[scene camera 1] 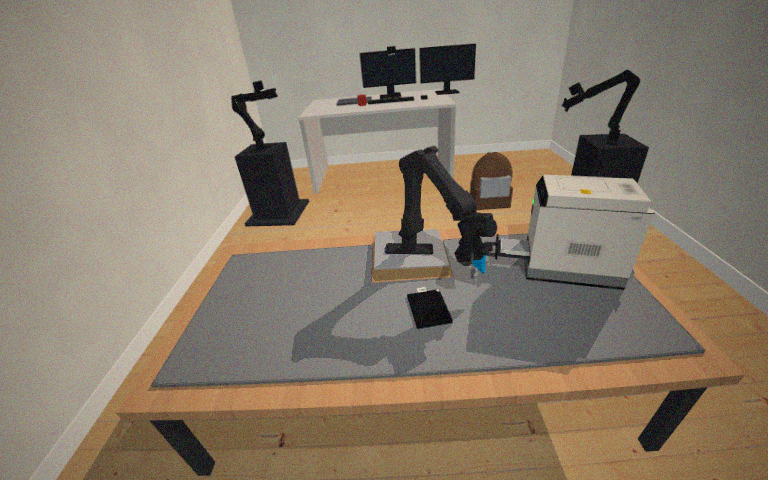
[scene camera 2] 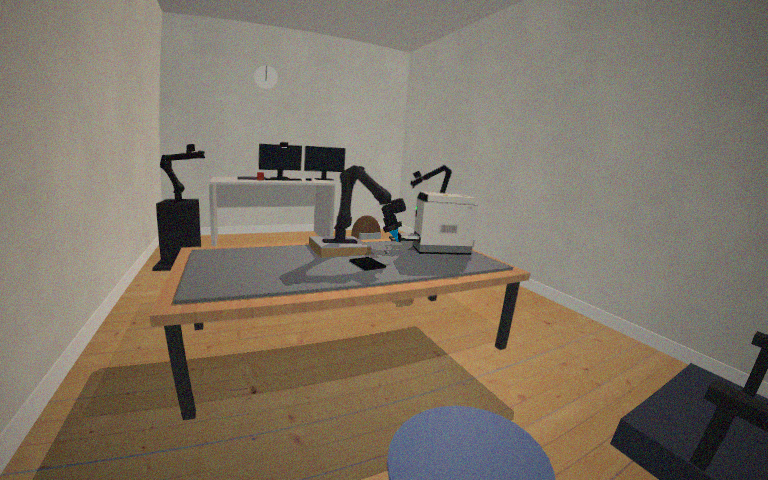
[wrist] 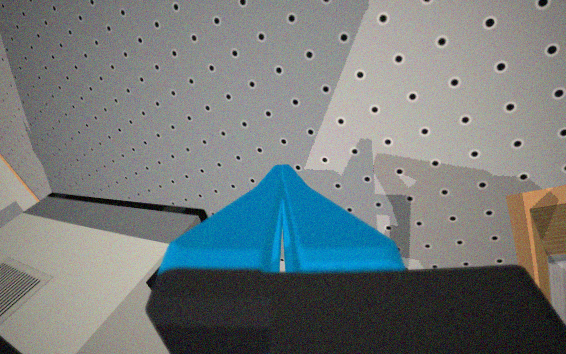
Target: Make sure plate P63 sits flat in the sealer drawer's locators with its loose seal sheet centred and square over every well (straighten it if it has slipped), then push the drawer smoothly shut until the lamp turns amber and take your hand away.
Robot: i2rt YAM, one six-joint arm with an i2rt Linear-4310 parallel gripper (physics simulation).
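Frame: origin at the arm's base, x right, y ahead, z up, level; centimetres.
Seen in the pictures: gripper, fingertip midpoint: point(scene camera 1: 484, 272) point(scene camera 2: 397, 241) point(wrist: 282, 177); arm's base, origin of the base link: point(scene camera 1: 409, 249) point(scene camera 2: 339, 241).
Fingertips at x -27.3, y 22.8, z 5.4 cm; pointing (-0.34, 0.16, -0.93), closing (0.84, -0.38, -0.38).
Offsets run from my fingertips to a thing's middle. "pt": to the spot under its first point. Level surfaces: height alone.
The white sealer @(dx -36.1, dy -12.9, dz +8.2 cm) point(scene camera 1: 589, 234) point(scene camera 2: 447, 226) point(wrist: 85, 260) stands at the right end of the mat, its lamp @(dx -20.9, dy -23.3, dz +15.5 cm) point(scene camera 1: 533, 200) point(scene camera 2: 416, 209) green. Its drawer @(pt dx -7.3, dy -14.6, dz +0.6 cm) point(scene camera 1: 497, 247) sticks out on the left side, with the dark front bar outermost. A pale surface shows inside the drawer, but plate P63, its seal sheet and their seating cannot be made out. The drawer does not show in the wrist view. My gripper point(scene camera 1: 480, 271) point(scene camera 2: 395, 240) point(wrist: 282, 177) is shut and empty, its blue fingers pointing down over the mat, left of the drawer's front bar and nearer scene camera 1.
A black flat pad @(pt dx +19.3, dy +9.8, dz -8.3 cm) point(scene camera 1: 429, 309) point(scene camera 2: 367, 263) lies on the grey mat @(dz -9.5 cm) point(scene camera 1: 226, 328) point(scene camera 2: 226, 283) in front of the arm's base block point(scene camera 1: 410, 274) point(scene camera 2: 339, 249). In the wrist view the wooden edge of the base block point(wrist: 532, 235) shows at the right.
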